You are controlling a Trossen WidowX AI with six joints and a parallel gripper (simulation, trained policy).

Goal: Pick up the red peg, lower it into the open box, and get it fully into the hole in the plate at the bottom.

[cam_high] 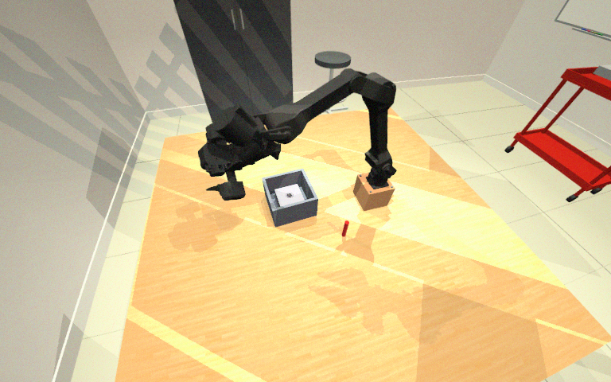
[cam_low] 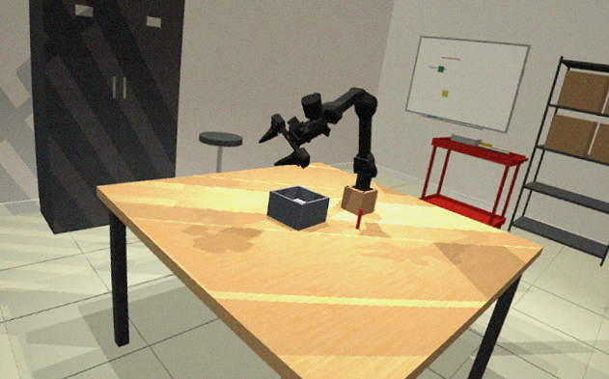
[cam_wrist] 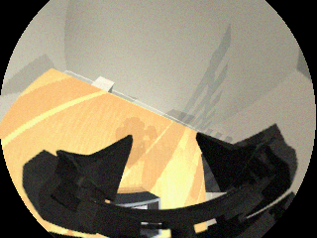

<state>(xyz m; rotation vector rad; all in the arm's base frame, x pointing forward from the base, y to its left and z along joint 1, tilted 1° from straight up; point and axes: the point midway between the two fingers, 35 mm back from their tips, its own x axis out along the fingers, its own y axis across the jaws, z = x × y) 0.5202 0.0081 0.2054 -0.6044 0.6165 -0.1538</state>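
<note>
My gripper tip is 38 cm past the red peg, 24 cm above it and 13 cm to the right of it. Round my gripper tip: white plate: 24 cm below, 23 cm behind, 5 cm to the right; grey box: 26 cm below, 23 cm behind, 5 cm to the right.
</note>
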